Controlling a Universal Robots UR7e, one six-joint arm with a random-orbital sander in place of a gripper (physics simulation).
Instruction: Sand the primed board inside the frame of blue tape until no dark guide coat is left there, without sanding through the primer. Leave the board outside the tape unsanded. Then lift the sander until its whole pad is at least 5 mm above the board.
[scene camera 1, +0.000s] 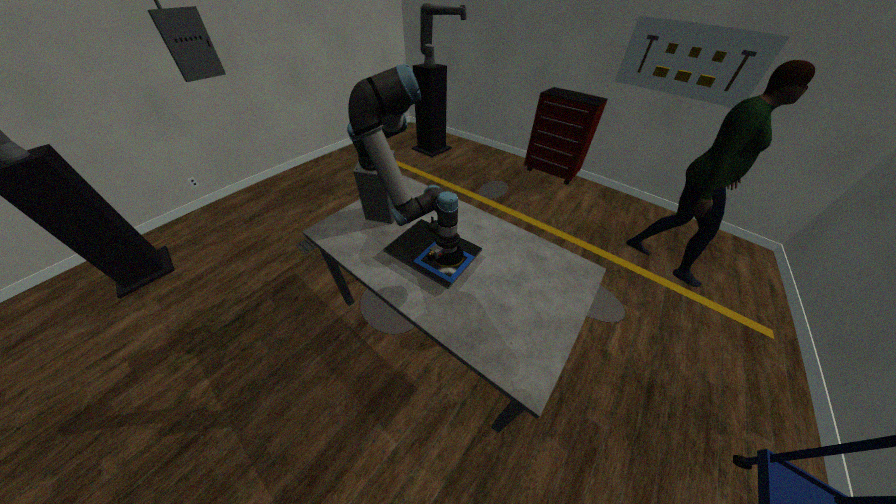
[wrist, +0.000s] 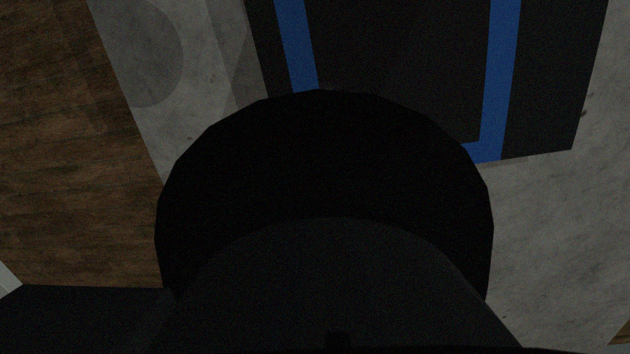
Labels:
A dark guide coat (scene camera 1: 408, 246) is 1.29 m from the lens.

